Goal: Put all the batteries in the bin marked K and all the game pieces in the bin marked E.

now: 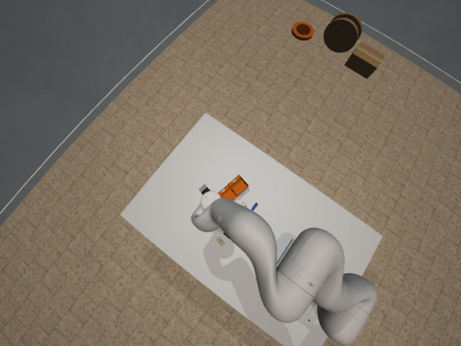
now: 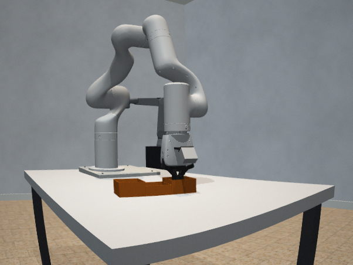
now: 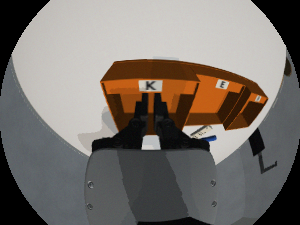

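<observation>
Now: hand 190 mm past the blue battery, 90 mm to the left of it and 30 mm above it. The rest, counted from my hand: black battery (120 mm behind, 120 mm to the left, 30 mm below); bin (30 mm behind, 80 mm to the right, 10 mm below).
</observation>
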